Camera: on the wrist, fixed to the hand. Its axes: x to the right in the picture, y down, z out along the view.
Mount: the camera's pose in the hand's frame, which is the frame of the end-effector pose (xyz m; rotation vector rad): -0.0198 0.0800 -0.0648 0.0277 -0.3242 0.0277
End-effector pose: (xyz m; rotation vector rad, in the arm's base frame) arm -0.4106 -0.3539 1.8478 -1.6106 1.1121 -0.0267
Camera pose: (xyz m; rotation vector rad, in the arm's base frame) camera -0.5072 -0.3842 1.8205 -1.5106 0.8780 0.2289
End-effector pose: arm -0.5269 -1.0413 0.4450 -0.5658 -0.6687 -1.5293
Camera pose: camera -0.4432 -1.0746 0.3915 -0.8083 -0.9237 -1.4129
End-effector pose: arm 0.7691 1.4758 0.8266 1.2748 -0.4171 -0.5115
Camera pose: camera 0.7997 1.5551 0.8880 1.2132 -0.7139 -0.6940
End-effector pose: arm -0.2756 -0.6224 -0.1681 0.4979 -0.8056 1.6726
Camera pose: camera -0.3417 -0.5968 -0.2453 0.7939 -1.0281 1.6522
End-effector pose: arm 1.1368 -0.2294 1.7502 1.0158 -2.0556 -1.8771
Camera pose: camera 1.1588 -0.2727 1.8431 -0.7037 2.2016 2.0693
